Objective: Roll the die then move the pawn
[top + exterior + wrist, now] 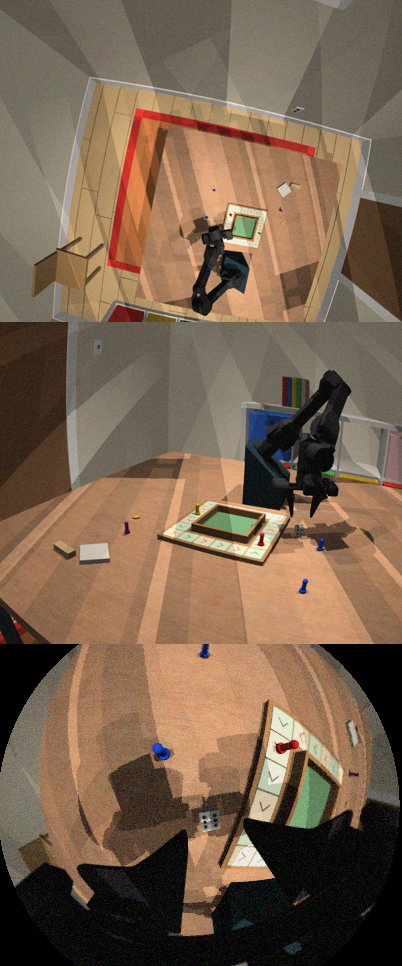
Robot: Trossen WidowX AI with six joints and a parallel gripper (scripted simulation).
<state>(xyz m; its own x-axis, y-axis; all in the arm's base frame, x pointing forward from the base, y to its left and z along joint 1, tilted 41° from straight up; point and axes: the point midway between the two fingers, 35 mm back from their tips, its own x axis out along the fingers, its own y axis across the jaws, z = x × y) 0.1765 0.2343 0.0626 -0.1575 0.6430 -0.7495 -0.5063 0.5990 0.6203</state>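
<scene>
My gripper tip is 4 cm above the white die. From my gripper tip the other things lie so: yellow pawn 7 cm ahead, 30 cm to the right, 3 cm below; green tray 8 cm ahead, 18 cm to the right, 5 cm below; red pawn 13 cm ahead, 6 cm to the right, 3 cm below.
</scene>
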